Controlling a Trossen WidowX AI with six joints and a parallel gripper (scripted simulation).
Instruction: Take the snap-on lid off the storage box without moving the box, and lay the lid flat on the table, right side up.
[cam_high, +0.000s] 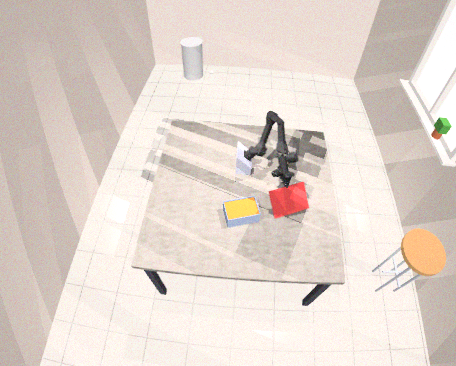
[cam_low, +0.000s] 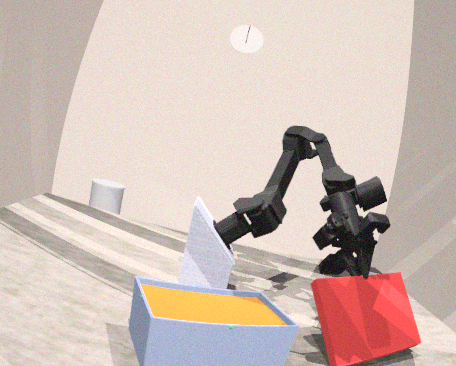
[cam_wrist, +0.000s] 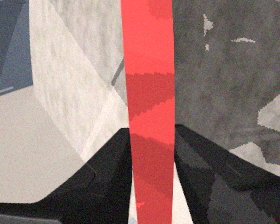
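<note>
The lid is 60 mm ahead of my gripper tip, 50 mm below it and 20 mm to the left of it. The rest, counted from my gripper tip: storage box 290 mm to the right, 140 mm ahead, 80 mm below.
</note>
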